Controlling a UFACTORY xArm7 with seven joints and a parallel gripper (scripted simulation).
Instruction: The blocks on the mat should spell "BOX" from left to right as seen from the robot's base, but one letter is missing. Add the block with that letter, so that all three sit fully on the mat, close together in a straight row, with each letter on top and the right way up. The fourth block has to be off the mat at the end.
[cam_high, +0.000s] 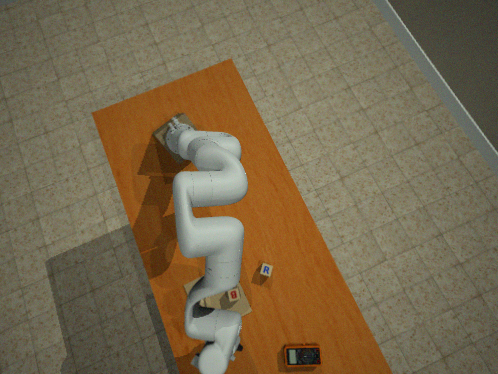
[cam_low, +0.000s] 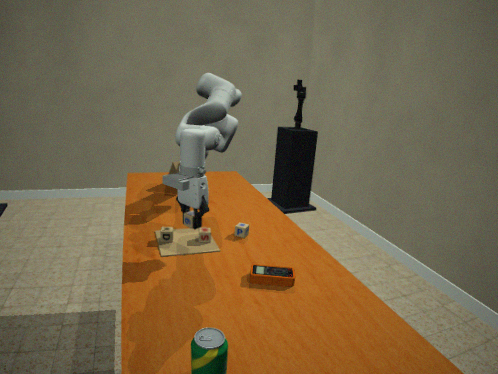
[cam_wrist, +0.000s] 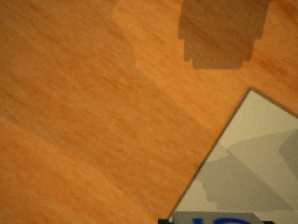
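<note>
The tan mat lies 100 mm behind my hand, 10 mm to the left of it and 120 mm below it. From my hand the other things lie so: orange multimeter: 220 mm ahead, 180 mm to the left, 110 mm below; then green soda can: 520 mm ahead, 120 mm to the right, 60 mm below.
</note>
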